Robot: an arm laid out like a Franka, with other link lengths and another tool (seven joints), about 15 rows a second.
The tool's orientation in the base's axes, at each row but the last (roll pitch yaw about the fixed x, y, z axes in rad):
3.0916 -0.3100 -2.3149
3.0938 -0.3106 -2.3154
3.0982 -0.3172 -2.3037
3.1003 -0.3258 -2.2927
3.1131 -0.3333 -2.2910
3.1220 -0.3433 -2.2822
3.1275 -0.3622 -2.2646
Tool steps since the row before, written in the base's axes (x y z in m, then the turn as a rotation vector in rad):
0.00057 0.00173 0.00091 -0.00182 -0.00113 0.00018
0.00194 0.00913 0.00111 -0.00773 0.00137 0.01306
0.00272 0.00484 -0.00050 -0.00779 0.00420 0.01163
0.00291 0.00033 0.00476 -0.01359 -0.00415 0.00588
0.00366 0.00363 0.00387 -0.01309 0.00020 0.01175
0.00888 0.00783 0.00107 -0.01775 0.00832 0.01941
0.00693 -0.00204 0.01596 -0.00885 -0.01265 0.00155
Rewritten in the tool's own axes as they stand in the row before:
-0.00130 0.00082 -0.00133 0.00202 0.00055 0.00049
-0.00731 0.00492 -0.00328 0.00802 0.00714 -0.01081
-0.00530 0.00127 -0.00116 0.00561 0.00904 -0.01002
-0.00053 -0.00175 -0.00528 0.01334 0.00752 -0.00139
-0.00359 -0.00020 -0.00535 0.01186 0.01020 -0.00804
-0.01068 -0.00152 -0.00499 0.01151 0.01920 -0.01612
0.00298 -0.00641 -0.01603 0.01494 -0.00134 0.00398

